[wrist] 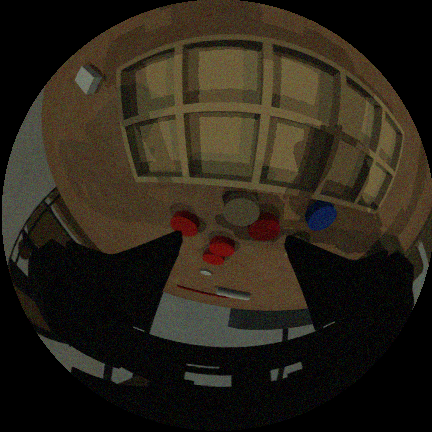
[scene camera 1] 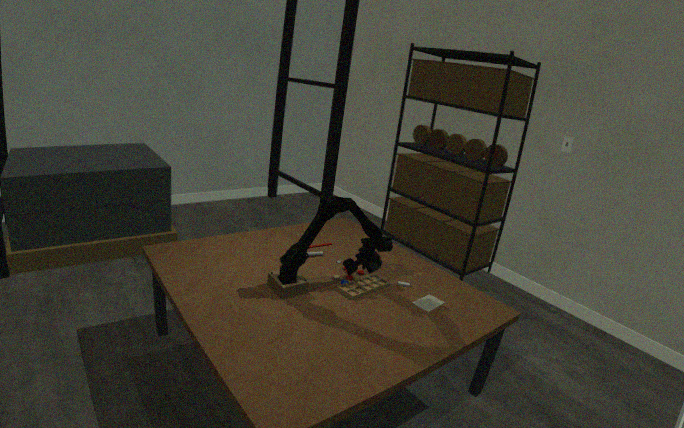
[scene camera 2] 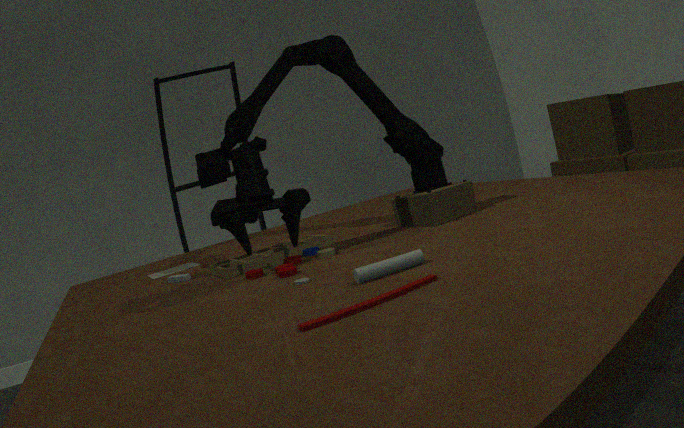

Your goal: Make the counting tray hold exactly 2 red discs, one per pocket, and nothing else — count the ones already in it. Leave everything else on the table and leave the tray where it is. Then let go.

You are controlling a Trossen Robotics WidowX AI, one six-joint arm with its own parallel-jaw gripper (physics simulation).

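Observation:
The wooden counting tray [scene camera 1: 356, 296] [wrist: 222, 109] has two rows of pockets; I see no disc in them in the wrist view, though some are in shadow. Several red discs lie outside it along its near side: one red disc [wrist: 184, 223] [scene camera 2: 254, 273] near the left fingertip, another red disc [wrist: 264, 227] [scene camera 2: 292, 259] near the right one, and a red disc [wrist: 221, 246] overlapping another red disc [wrist: 213, 258] in the wrist view. My gripper [scene camera 2: 272, 249] [wrist: 234, 238] is wide open and empty, low over the discs beside the tray.
A blue disc [wrist: 321, 215] [scene camera 2: 310, 251] and a beige disc [wrist: 241, 210] lie beside the tray. Also on the table are a white block [wrist: 88, 79] [scene camera 2: 179, 278], a small white piece [scene camera 2: 301, 280], a white cylinder [scene camera 2: 388, 265], a red stick [scene camera 2: 368, 304] and a pale square [scene camera 1: 428, 302].

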